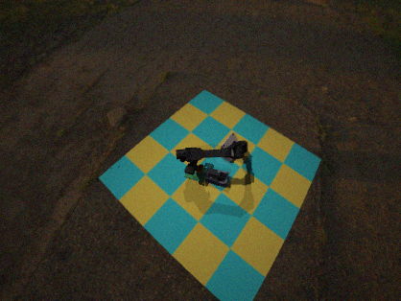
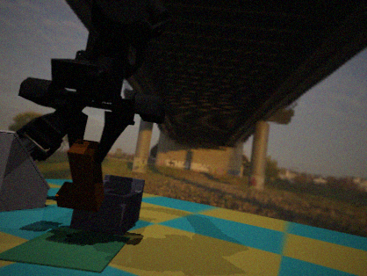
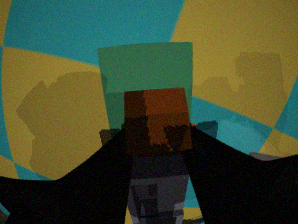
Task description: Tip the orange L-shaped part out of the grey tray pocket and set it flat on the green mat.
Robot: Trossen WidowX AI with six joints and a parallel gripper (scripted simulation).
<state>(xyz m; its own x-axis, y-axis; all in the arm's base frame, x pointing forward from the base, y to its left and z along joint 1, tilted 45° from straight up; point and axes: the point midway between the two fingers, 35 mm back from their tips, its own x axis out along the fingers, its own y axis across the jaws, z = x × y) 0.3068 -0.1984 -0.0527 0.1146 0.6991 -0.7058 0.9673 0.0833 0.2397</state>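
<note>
Right now the green mat is 20 mm to the left of my gripper tip and 130 mm below it. Round my gripper tip: orange L-shaped part 20 mm behind, 20 mm to the left, 30 mm below.
</note>
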